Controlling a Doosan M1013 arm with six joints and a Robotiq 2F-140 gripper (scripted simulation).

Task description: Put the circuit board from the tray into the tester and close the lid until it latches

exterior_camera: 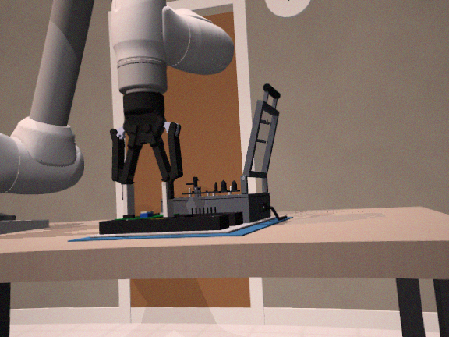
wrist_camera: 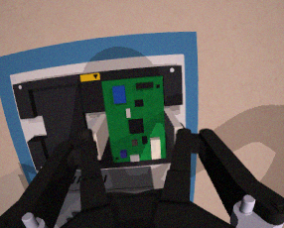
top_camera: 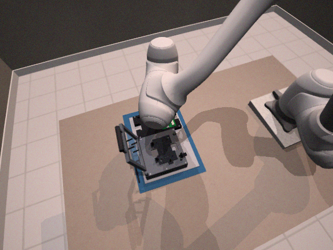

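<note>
Now: hand 10 mm short of the latch hook, 230 mm to the right of it and 40 mm below it. From my hand the other things lie so: green circuit board (20 mm below); lid (190 mm ahead, 160 mm to the left, 130 mm above).
</note>
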